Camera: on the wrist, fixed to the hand. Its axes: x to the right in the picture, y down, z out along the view.
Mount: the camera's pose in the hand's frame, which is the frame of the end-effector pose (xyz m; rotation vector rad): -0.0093 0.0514 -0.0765 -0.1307 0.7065 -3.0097
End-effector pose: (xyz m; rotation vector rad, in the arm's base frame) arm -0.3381 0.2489 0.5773 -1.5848 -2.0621 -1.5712
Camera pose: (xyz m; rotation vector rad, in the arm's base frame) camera -0.3307 0.1813 0.6402 -1.9578 1.2556 0.5388
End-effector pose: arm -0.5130 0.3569 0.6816 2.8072 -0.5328 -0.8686
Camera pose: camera -0.4913 0.3161 0.7619 -0.7214 -2.6194 -0.3471
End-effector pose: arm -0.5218 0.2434 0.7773 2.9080 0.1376 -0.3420
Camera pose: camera -0.5081 0.2094 0.8624 0.0000 -2.9602 -0.3661
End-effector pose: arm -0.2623 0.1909 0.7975 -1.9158 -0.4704 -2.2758
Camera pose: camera -0.3171 0.1172 0.7851 -0.6755 1.2680 0.5131
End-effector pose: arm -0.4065 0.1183 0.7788 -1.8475 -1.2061 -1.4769
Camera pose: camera -0.4023 0.0284 0.8008 -1.3018 1.4591 1.0393
